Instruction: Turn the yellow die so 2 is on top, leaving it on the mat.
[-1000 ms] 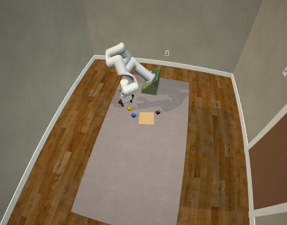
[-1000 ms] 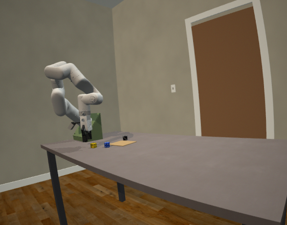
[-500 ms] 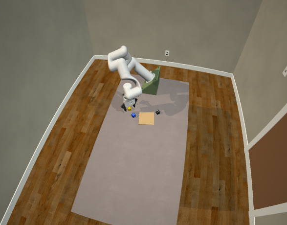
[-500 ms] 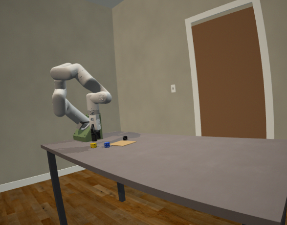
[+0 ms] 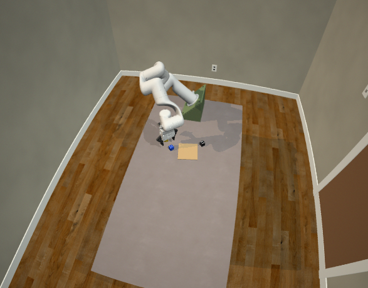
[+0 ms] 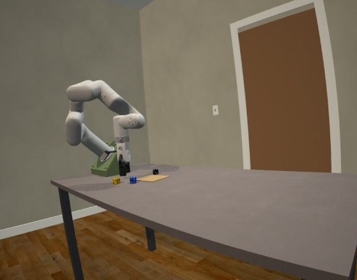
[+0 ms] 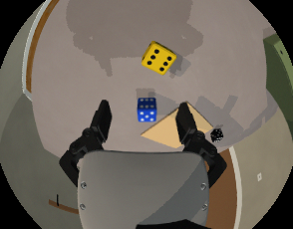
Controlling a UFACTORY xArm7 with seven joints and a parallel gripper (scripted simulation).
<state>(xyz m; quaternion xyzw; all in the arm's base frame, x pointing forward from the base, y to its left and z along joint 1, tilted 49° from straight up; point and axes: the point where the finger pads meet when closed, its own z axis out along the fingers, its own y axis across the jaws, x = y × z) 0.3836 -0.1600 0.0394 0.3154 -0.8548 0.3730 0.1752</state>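
Right now the blue die is 40 mm below my hand, 30 mm to the left of it and 20 mm ahead of it. From my hand the other things lie so: yellow die (50 mm behind, 40 mm below, 30 mm to the right); black die (250 mm to the left, 50 mm behind, 40 mm below); tan mat (150 mm to the left, 60 mm below, 30 mm ahead).
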